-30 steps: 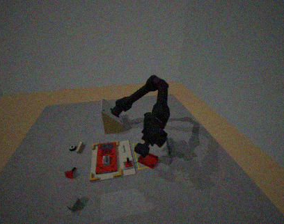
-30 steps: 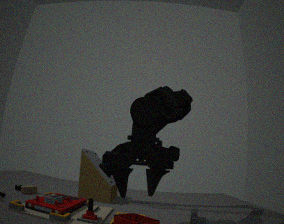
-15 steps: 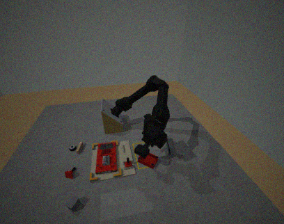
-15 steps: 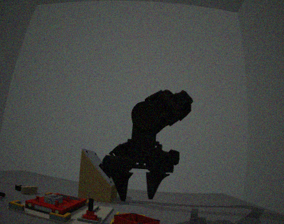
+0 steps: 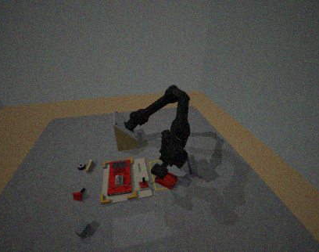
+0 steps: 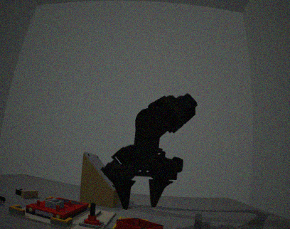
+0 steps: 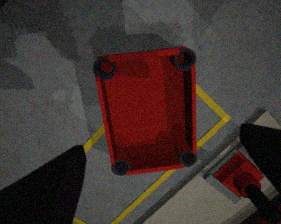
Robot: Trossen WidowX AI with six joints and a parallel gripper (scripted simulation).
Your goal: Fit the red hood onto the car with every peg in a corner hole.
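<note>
Now: gripper tip 50 mm above the red hood. The rest, counted from my gripper tip: tan block 360 mm to the right, 210 mm behind, 50 mm below; wheel 410 mm to the right, 230 mm behind, 50 mm below.
</note>
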